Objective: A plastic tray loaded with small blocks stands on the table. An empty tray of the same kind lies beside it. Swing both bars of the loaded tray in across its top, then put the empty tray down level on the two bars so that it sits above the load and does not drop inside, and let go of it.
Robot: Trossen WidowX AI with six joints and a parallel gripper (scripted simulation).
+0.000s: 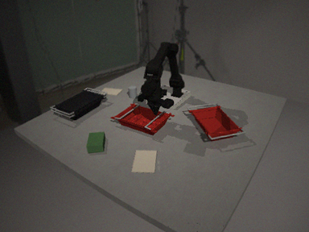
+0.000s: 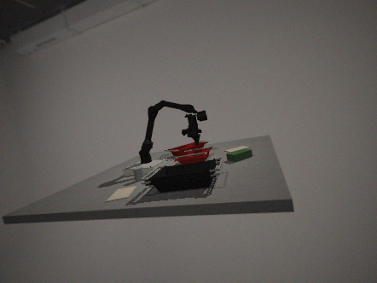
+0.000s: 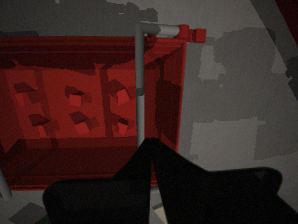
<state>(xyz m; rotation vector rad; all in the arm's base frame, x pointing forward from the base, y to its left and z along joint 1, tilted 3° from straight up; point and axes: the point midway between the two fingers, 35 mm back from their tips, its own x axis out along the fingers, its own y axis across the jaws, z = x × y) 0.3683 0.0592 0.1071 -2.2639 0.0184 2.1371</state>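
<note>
My gripper tip is now 15 cm past the red tray, 27 cm to the right of it and 4 cm above it. Also, from my gripper tip: green block 27 cm ahead, 19 cm to the right, 7 cm below; then grey cylinder 28 cm behind, 36 cm to the right, 5 cm below.
</note>
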